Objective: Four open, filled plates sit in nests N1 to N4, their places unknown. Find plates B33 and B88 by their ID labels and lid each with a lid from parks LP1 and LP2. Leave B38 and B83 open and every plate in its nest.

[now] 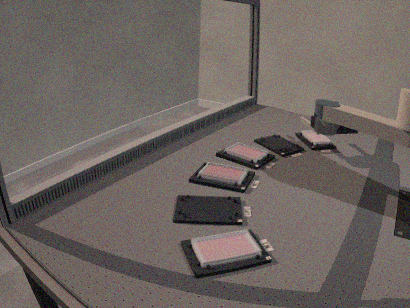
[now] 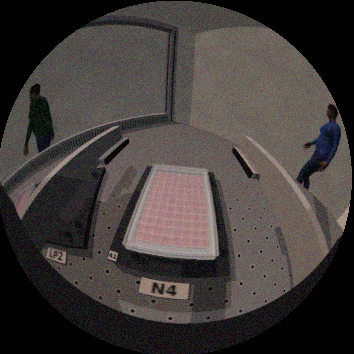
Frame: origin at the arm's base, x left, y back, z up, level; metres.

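Seen in the pictures: gripper, fingertip midpoint: (image 2: 180,134).
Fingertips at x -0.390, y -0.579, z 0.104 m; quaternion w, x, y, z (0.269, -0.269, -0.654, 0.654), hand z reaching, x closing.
A point is followed by its place in that frame.
My gripper (image 1: 327,131) (image 2: 180,134) @(x -0.390, y -0.579, z 0.104 m) is open and empty above nest N4 (image 2: 150,267) @(x -0.309, y -0.517, z 0.025 m), its fingers apart on either side. The filled plate (image 1: 315,138) @(x -0.336, y -0.554, z 0.041 m) (image 2: 175,212) @(x -0.360, y -0.545, z 0.041 m) in N4 sits level; a clear lid appears to lie on it, hard to tell from the plate's rim. Its ID label cannot be read. Park LP2 (image 1: 279,145) @(x -0.211, y -0.665, z 0.023 m) (image 2: 77,231) @(x -0.244, y -0.595, z 0.023 m) beside it is bare black, as is park LP1 (image 1: 209,210) @(x 0.302, y -0.636, z 0.023 m). Filled plates (image 1: 226,248) @(x 0.432, y -0.510, z 0.041 m) (image 1: 222,173) @(x 0.134, y -0.702, z 0.037 m) (image 1: 246,152) @(x -0.041, y -0.718, z 0.038 m) sit in the other three nests; their ID labels are unreadable, and whether any has a lid I cannot tell.
A slotted rail (image 1: 135,153) @(x 0.179, y -1.004, z 0.035 m) (image 2: 142,121) @(x -0.538, y -1.004, z 0.033 m) runs along the table's far left edge below a window frame (image 1: 255,55) @(x -0.688, y -1.008, z 0.288 m) (image 2: 172,75) @(x -0.705, y -1.004, z 0.272 m). The robot arm (image 1: 367,120) @(x 0.023, y -0.314, z 0.259 m) reaches in from the right. Two people (image 2: 40,120) (image 2: 322,145) stand beyond the table.
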